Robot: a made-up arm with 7 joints.
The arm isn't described. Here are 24 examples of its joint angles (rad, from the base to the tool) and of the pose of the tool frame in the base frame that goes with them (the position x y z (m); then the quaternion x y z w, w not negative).
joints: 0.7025 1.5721 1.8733 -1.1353 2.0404 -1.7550 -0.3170
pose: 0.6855 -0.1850 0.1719 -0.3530 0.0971 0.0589 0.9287
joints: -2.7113 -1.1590 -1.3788 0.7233 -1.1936 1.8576 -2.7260
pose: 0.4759 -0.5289 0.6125 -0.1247 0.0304 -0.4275 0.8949
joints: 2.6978 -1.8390 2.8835 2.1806 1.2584 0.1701 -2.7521
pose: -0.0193 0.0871 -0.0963 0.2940 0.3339 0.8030 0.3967
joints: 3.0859 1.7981 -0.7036 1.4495 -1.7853 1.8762 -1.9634
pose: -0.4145 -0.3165 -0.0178 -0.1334 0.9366 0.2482 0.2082
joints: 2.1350 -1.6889 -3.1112 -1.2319 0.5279 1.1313 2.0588
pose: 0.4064 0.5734 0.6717 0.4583 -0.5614 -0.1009 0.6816
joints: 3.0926 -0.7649 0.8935 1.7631 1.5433 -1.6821 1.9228
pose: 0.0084 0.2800 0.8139 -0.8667 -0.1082 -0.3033 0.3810
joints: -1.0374 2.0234 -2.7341 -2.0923 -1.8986 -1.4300 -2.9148
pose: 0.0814 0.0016 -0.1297 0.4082 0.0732 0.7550 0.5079
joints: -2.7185 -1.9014 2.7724 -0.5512 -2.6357 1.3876 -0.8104
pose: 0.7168 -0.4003 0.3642 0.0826 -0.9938 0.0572 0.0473
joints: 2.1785 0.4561 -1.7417 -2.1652 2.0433 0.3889 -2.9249
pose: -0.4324 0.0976 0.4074 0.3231 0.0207 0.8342 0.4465
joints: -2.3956 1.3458 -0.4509 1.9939 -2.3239 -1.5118 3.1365
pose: -0.2485 0.1373 0.0277 -0.0847 -0.6045 0.2249 0.7595
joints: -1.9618 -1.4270 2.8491 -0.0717 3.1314 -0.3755 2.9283
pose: 0.3518 -0.8677 0.4712 -0.6269 0.1847 0.5260 0.5442
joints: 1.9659 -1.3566 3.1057 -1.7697 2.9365 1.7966 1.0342
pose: 0.1048 0.1519 0.7604 -0.0963 0.4397 0.8293 0.3313
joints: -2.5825 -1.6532 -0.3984 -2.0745 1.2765 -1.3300 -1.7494
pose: 0.1889 -0.0082 -0.0502 -0.3931 0.3837 -0.1918 0.8133
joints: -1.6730 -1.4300 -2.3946 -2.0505 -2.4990 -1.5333 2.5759
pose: 0.2619 -0.2268 0.7319 -0.6513 0.6870 0.1921 0.2587
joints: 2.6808 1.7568 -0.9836 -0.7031 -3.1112 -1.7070 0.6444
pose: -0.8069 -0.1951 0.2777 -0.2017 -0.4096 -0.8353 0.3062
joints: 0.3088 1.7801 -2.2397 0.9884 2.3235 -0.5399 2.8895
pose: 0.7908 0.0850 0.4768 0.2893 -0.9042 0.0987 0.2982
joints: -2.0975 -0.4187 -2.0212 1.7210 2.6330 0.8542 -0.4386
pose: -0.2273 -0.5056 0.6587 -0.6781 -0.5420 -0.4934 0.0549
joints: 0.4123 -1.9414 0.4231 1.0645 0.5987 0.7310 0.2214
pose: -0.7658 0.0639 0.4791 -0.8167 0.4164 -0.0499 0.3965
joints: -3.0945 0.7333 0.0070 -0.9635 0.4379 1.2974 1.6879
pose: -0.2653 0.0791 1.1165 0.7446 0.4213 0.2606 0.4474
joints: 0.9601 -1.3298 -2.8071 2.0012 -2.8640 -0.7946 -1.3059
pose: -0.0168 0.3020 0.0091 -0.4490 -0.2441 0.3823 0.7698
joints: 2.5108 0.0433 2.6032 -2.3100 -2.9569 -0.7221 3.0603
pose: -0.1435 -0.3792 0.4717 -0.5533 -0.4050 -0.5749 0.4464
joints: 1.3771 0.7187 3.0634 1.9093 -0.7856 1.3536 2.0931
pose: -0.1167 0.1256 0.7657 0.3161 0.3191 0.3723 0.8122
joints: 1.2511 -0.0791 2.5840 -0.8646 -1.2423 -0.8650 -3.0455
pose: 0.3201 -0.1266 1.0889 -0.7245 -0.3141 0.5947 0.1510
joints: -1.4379 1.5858 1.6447 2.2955 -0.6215 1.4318 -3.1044
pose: 0.2982 0.0489 0.3213 -0.4361 0.1079 -0.3416 0.8255
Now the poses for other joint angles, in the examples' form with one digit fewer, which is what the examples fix.
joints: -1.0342 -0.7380 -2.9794 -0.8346 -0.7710 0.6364 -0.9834
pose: -0.072 -0.294 1.155 -0.916 0.242 0.175 0.269
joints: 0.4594 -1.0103 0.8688 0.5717 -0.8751 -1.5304 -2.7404
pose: -0.696 0.113 0.817 0.239 0.394 0.184 0.868
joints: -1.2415 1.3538 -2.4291 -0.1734 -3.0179 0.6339 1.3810
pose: 0.388 0.838 0.425 0.399 -0.416 -0.092 0.812
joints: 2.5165 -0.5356 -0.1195 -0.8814 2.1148 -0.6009 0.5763
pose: 0.561 0.440 0.816 -0.764 -0.332 0.534 0.145
